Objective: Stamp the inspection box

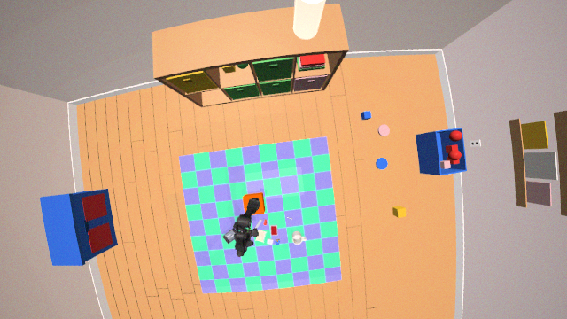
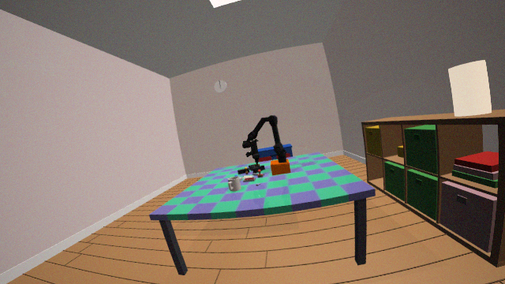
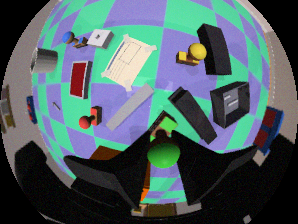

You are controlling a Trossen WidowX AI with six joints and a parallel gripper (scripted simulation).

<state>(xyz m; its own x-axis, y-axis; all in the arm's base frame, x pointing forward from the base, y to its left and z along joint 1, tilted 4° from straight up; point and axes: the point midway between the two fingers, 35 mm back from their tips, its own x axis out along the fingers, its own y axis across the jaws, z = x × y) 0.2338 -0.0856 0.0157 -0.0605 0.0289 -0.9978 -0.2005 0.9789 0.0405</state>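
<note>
Now: gripper tip 8 cm above the grey bar and 6 cm to the right of it. From my gripper tip the other things lie so: dark bar 8 cm to the right, 7 cm below, 1 cm ahead; then green-knobbed stamp right at my gripper tip; then yellow-knobbed stamp 12 cm ahead, 7 cm below, 4 cm to the right.
</note>
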